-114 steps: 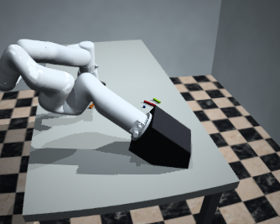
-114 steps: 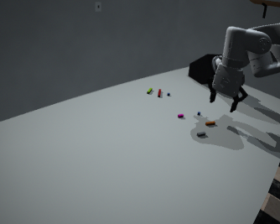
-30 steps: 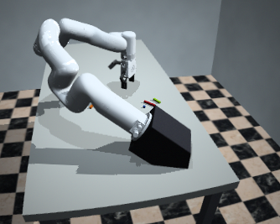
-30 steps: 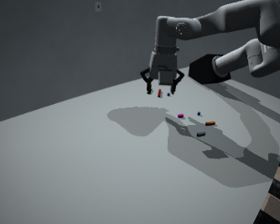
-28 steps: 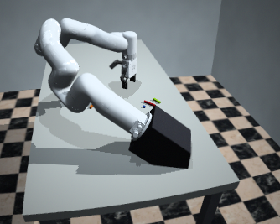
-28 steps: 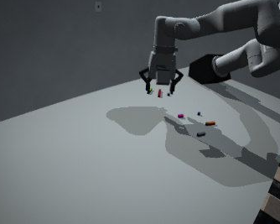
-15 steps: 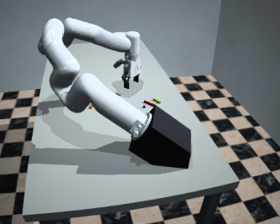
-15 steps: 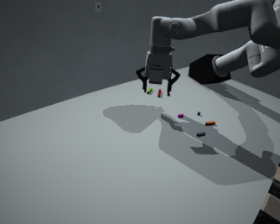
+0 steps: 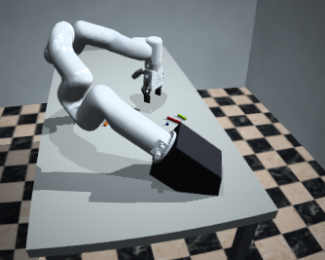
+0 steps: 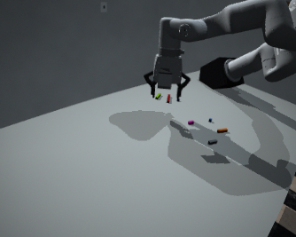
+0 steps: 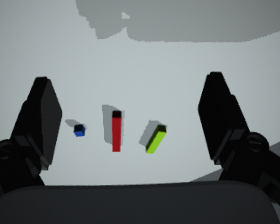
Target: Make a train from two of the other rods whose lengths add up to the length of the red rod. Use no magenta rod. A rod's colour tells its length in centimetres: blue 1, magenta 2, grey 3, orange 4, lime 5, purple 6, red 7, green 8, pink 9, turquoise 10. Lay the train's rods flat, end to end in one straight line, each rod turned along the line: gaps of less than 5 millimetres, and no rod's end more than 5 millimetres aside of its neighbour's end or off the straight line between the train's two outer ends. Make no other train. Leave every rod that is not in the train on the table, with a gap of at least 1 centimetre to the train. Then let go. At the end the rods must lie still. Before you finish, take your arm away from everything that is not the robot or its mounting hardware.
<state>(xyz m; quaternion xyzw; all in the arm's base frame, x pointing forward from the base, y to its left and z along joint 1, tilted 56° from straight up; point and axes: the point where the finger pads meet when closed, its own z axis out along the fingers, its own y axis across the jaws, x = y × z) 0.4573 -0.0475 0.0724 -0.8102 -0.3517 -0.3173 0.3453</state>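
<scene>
The grey rod lies 30 mm behind my hand, 240 mm to the left of it and 70 mm below it. The rest, counted from my hand: red rod 90 mm behind, 100 mm to the right, 70 mm below; magenta rod 40 mm behind, 110 mm to the left, 70 mm below; lime rod 60 mm behind, 140 mm to the right, 70 mm below.
</scene>
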